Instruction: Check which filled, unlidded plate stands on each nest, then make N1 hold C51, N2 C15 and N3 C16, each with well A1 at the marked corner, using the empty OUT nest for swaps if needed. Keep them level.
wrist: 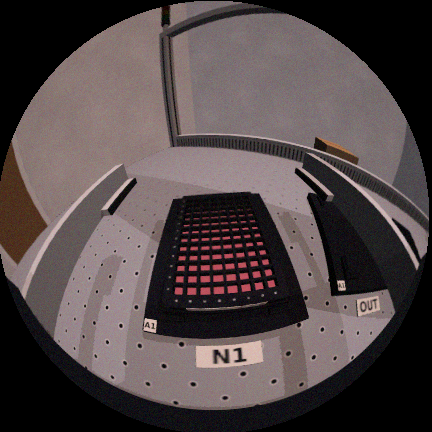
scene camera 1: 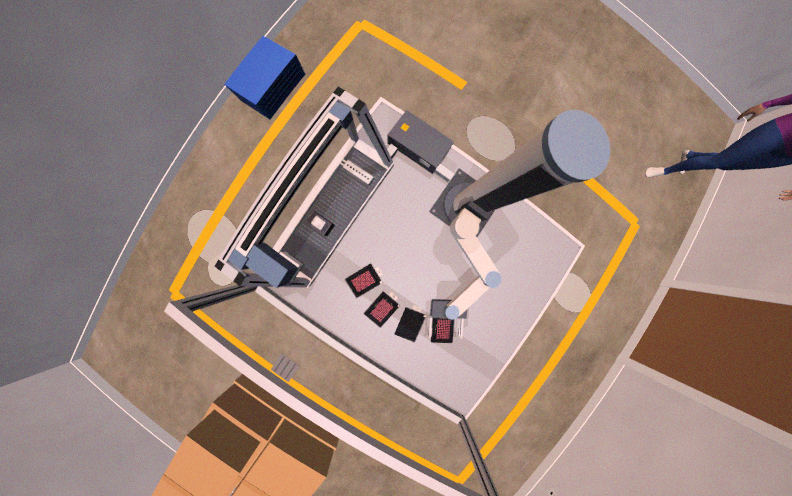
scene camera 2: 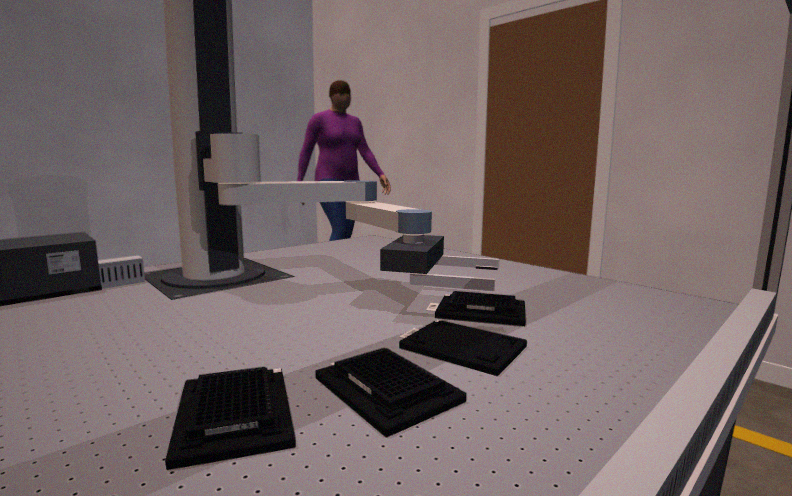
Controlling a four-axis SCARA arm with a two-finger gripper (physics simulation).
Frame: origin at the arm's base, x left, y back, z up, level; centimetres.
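Seen in the pictures: gripper, fingertip midpoint: [wrist: 215,159] [scene camera 1: 445,337] [scene camera 2: 496,273]; arm's base, link origin: [scene camera 2: 215,279].
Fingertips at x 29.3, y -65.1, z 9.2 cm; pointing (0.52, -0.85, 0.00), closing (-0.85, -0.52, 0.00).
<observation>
Pixels of each thing's middle, then the offset from my fingertips to it. "*": a spot on its surface instead.
- red-filled plate, body centre: [wrist: 220,236] [scene camera 2: 482,302] [scene camera 1: 443,329] dx -1.3, dy +2.1, dz -6.0 cm
- nest N1, body centre: [wrist: 220,243] [scene camera 2: 481,307] [scene camera 1: 442,328] dx -1.3, dy +2.1, dz -7.0 cm
- OUT nest, body centre: [wrist: 353,233] [scene camera 2: 463,342] [scene camera 1: 410,325] dx -17.5, dy -6.2, dz -7.0 cm
- dark box, surface spot: [scene camera 2: 46,265] * dx -64.0, dy +68.6, dz -0.7 cm
A red-filled plate [scene camera 1: 442,328] [scene camera 2: 480,301] [wrist: 222,257] sits level on nest N1 [scene camera 2: 480,318] [wrist: 230,327]. The nest's A1 mark is at the near left corner in the wrist view; the plate's code is too edge-on to read. My gripper [scene camera 1: 444,335] [scene camera 2: 495,274] [wrist: 215,159] is open and empty above it, one finger out to each side. The OUT nest [scene camera 1: 409,324] [scene camera 2: 467,347] [wrist: 347,250] beside it holds no plate. Two more filled plates, one [scene camera 1: 382,309] [scene camera 2: 391,376] next to OUT and another [scene camera 1: 363,281] [scene camera 2: 233,397] beyond, sit on their nests; their codes are not legible.
A gantry machine [scene camera 1: 286,186] stands along one table side, a dark box [scene camera 1: 419,140] [scene camera 2: 46,265] near the arm's column [scene camera 1: 514,169] [scene camera 2: 181,140]. A low rail [scene camera 2: 689,385] edges the table. A person [scene camera 1: 736,146] [scene camera 2: 337,143] stands beyond the table.
</observation>
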